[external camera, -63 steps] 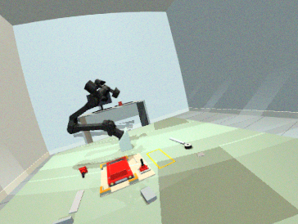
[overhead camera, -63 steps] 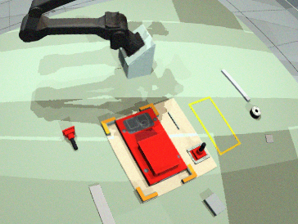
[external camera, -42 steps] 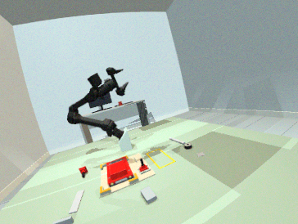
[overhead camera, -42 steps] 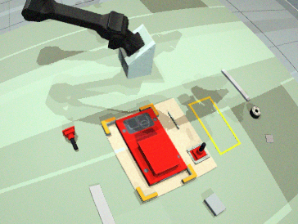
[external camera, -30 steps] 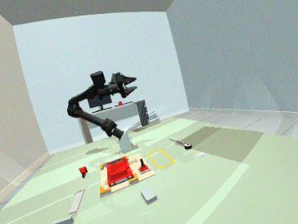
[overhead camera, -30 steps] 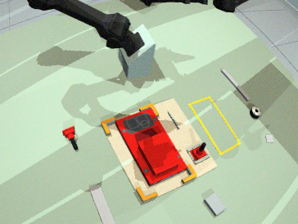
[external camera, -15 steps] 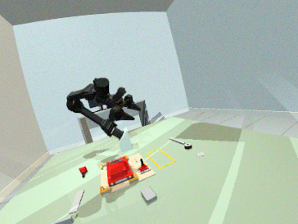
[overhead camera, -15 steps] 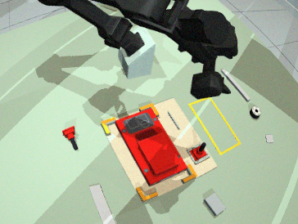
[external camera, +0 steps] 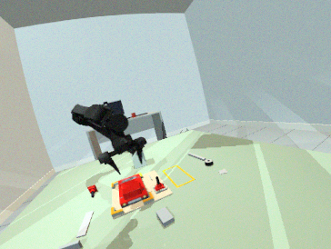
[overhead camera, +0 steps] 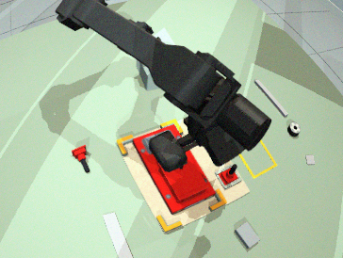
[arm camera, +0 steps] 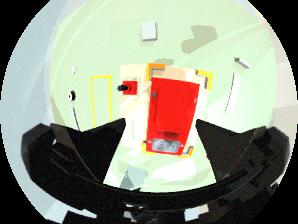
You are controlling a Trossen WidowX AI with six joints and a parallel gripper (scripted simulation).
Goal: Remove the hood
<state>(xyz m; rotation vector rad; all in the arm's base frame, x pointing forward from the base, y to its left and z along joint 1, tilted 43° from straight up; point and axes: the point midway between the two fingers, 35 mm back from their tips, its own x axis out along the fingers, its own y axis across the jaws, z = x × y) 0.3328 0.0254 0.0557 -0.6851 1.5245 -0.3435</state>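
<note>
The red hood lies 2 cm to the right of my gripper tip and 8 cm below it. The rest, counted from my gripper tip: grey square (6 cm ahead, 35 cm to the left, 11 cm below); then black wheel (4 cm behind, 35 cm to the left, 11 cm below).
</note>
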